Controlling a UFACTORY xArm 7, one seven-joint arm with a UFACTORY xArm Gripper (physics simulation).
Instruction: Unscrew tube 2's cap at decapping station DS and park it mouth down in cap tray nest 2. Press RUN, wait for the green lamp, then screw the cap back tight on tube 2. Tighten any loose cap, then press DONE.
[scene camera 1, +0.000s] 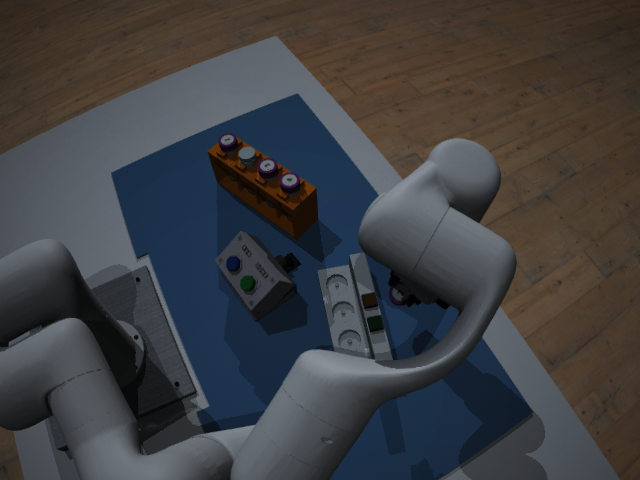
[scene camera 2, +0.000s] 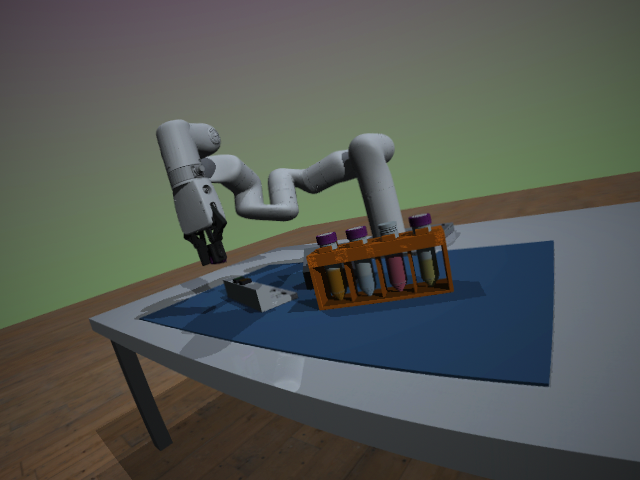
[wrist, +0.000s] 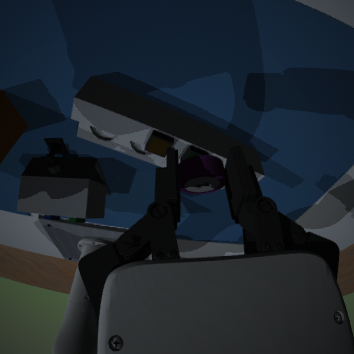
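Pixels of known places: gripper, between the fingertips: (scene camera 1: 405, 290) (scene camera 2: 214, 262) (wrist: 201, 161); arm's base, origin of its link: (scene camera 1: 112, 355).
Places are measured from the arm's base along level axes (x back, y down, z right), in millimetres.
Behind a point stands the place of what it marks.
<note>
My gripper (scene camera 1: 402, 292) {x -437, y -91, z 229 mm} (scene camera 2: 214, 258) {x -437, y -91, z 229 mm} (wrist: 201, 161) {x -437, y -91, z 229 mm} is shut on a purple cap (scene camera 1: 398, 295) {x -420, y -99, z 231 mm} (wrist: 201, 174) {x -440, y -104, z 228 mm}, its white top face upward. It holds the cap in the air, above and beside the cap tray (scene camera 1: 340, 298) {x -381, y 3, z 147 mm} (scene camera 2: 245, 296) {x -422, y -8, z 184 mm}. Three round nests show in scene camera 1, none with a cap; the arm hides the tray's near end. Tube 2 (scene camera 1: 247, 156) {x -390, y -105, z -127 mm} (scene camera 2: 397, 271) {x -407, y -28, z -141 mm} stands uncapped in the orange rack (scene camera 1: 305, 201) {x -424, y -72, z -3 mm} (scene camera 2: 447, 263) {x -405, y -31, z -221 mm}, pink inside. The other tubes there wear purple caps. A grey console (scene camera 1: 266, 289) {x -282, y -56, z 85 mm} (wrist: 55, 196) {x -318, y -47, z 43 mm} has a blue button (scene camera 1: 233, 263) {x -265, y -56, z 13 mm} and a green button (scene camera 1: 248, 283) {x -265, y -56, z 59 mm}.
The tray's raised ridge carries an amber square (scene camera 1: 369, 300) {x -402, y -39, z 193 mm} (wrist: 159, 145) {x -405, y -39, z 193 mm} and a dark green square (scene camera 1: 375, 323) {x -384, y -39, z 228 mm}. A small black device (scene camera 1: 290, 261) {x -356, y 2, z 38 mm} stands behind the console. All stand on a blue mat (scene camera 1: 170, 206) {x -238, y 14, z -221 mm} (scene camera 2: 465, 341) {x -559, y 14, z -255 mm}. The forearm spans the near side of the mat.
</note>
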